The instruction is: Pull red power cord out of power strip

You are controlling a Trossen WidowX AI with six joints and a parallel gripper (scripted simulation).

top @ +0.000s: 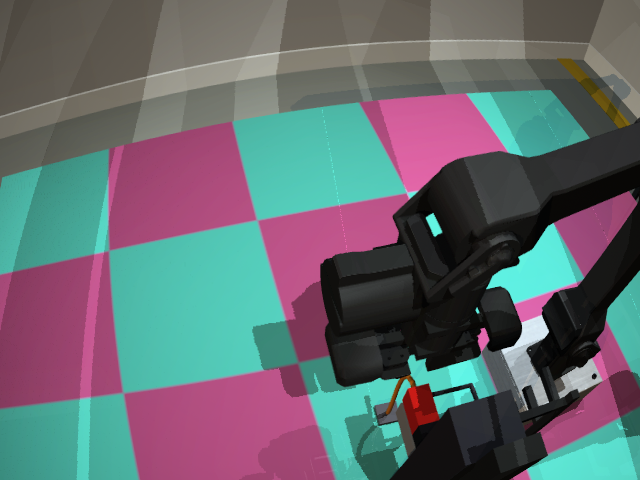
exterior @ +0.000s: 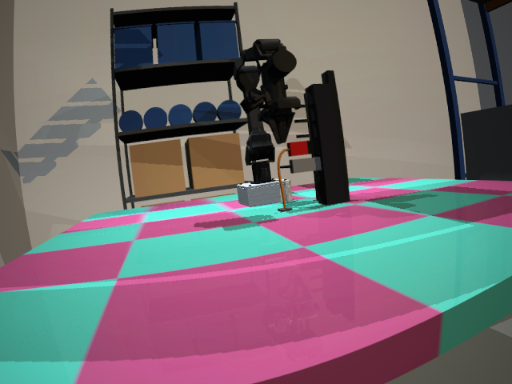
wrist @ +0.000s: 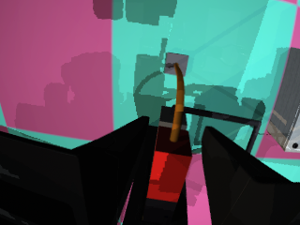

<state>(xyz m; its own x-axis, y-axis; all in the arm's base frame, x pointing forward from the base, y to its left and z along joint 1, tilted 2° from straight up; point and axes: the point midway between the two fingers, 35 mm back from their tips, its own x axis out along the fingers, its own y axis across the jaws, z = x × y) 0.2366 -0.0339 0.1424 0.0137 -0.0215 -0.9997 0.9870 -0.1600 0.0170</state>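
My gripper tip is now 60 mm to the right of the red plug and 10 mm above it. Round my gripper tip: black power strip: 130 mm to the left, 20 mm ahead, 10 mm below.
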